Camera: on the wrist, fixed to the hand. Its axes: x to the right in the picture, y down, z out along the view.
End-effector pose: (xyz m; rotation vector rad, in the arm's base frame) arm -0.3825 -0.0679 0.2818 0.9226 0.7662 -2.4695
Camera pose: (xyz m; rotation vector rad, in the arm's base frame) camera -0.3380 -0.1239 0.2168 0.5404 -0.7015 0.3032
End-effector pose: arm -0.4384 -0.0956 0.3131 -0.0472 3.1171 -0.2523
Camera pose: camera -0.4641 -0.0033 0.3259 2.9089 0.1571 -0.0326
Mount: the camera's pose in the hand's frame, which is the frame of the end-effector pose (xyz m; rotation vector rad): 0.0227 0.0897 -0.0279 0.0472 -0.1009 3.0593
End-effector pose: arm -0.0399 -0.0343 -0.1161 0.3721 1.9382 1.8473
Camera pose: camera -0.0823 -0.0412 -0.0295 -1.6664 0.2352 -0.5223
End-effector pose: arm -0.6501 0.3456 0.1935 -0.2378 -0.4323 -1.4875
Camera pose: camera -0.5569 0.3206 0.1877 -0.4688 0.1463 1.5347
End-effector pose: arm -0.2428 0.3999 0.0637 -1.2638 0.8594 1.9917
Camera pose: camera -0.3062 0.3280 0.0509 -0.7406 -1.0872 -0.7749
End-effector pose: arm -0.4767 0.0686 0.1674 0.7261 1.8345 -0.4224
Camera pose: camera -0.4432 0.1590 0.1613 2.1664 -0.8122 1.3922
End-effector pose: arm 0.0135 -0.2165 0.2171 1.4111 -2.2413 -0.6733
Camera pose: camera -0.0439 -0.2088 0.2945 -2.1811 -1.5184 0.5234
